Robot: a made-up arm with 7 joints. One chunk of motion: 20 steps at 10 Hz.
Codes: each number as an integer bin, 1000 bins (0 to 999) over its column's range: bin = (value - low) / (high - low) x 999, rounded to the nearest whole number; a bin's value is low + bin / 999 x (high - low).
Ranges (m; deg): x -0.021..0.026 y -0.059..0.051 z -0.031..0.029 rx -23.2..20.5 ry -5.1..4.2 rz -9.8..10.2
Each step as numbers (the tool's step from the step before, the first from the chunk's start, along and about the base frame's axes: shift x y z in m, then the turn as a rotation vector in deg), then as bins.
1 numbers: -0.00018 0.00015 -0.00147 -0.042 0.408 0.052
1 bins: 443 537 492 529 592 492
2 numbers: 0.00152 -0.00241 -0.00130 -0.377 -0.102 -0.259
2 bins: 479 514 495 522 537 477
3 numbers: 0.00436 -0.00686 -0.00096 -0.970 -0.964 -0.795
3 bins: 539 474 500 508 444 450
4 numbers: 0.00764 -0.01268 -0.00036 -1.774 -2.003 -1.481
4 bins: 609 421 510 490 333 416
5 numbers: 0.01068 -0.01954 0.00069 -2.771 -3.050 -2.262
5 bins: 673 358 528 467 220 377
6 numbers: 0.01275 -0.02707 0.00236 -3.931 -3.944 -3.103
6 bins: 717 290 555 440 124 335
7 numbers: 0.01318 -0.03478 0.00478 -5.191 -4.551 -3.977
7 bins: 727 220 596 412 59 291
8 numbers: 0.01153 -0.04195 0.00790 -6.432 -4.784 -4.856
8 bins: 691 155 648 383 34 247
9 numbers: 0.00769 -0.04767 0.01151 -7.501 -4.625 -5.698
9 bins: 610 103 708 359 51 205
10 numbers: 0.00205 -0.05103 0.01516 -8.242 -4.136 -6.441
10 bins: 490 72 769 342 104 168
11 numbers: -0.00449 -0.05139 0.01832 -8.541 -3.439 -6.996
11 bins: 351 69 821 335 178 140
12 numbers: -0.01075 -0.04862 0.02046 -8.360 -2.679 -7.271
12 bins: 218 94 857 339 260 126
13 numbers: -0.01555 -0.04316 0.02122 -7.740 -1.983 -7.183
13 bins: 116 144 869 353 335 131
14 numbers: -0.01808 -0.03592 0.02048 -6.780 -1.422 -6.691
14 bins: 62 210 857 375 395 155
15 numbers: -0.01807 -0.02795 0.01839 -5.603 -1.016 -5.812
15 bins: 62 282 822 402 439 199
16 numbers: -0.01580 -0.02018 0.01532 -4.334 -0.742 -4.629
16 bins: 111 353 771 431 468 258
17 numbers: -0.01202 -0.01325 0.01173 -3.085 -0.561 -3.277
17 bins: 191 415 711 460 488 326
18 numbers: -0.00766 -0.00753 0.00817 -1.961 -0.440 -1.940
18 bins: 284 467 652 486 501 393
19 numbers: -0.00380 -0.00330 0.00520 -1.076 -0.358 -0.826
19 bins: 366 506 603 506 509 448
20 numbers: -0.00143 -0.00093 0.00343 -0.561 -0.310 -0.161
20 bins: 416 527 573 518 515 481
